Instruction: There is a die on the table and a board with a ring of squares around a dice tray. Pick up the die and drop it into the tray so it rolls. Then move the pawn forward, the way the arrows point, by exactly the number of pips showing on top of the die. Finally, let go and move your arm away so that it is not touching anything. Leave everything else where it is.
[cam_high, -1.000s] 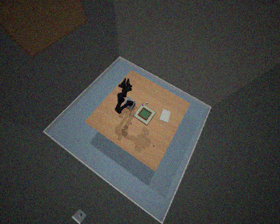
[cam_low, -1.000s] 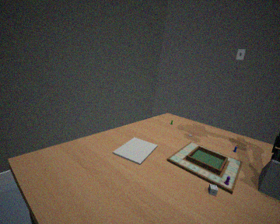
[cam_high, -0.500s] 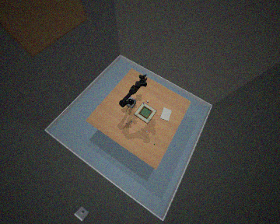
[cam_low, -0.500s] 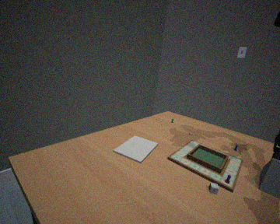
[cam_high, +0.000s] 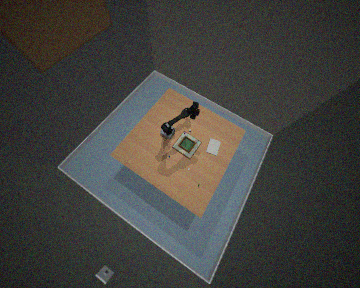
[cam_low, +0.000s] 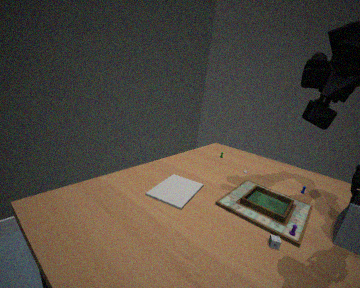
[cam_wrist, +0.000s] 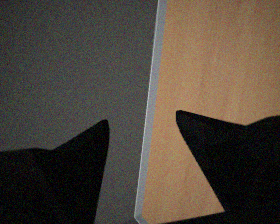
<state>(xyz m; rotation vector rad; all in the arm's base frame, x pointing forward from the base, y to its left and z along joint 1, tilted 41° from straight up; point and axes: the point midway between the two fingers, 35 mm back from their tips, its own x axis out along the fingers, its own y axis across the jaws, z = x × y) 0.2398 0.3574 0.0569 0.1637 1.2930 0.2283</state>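
The white die lies 37 cm below my gripper tip, 9 cm to the right of it and 1 cm behind it. The rest, counted from my gripper tip: green dice tray 38 cm below, 29 cm to the right, 5 cm ahead; then purple pawn 36 cm below, 16 cm to the right, 5 cm behind; then white sheet 38 cm below, 37 cm ahead, 15 cm to the right.
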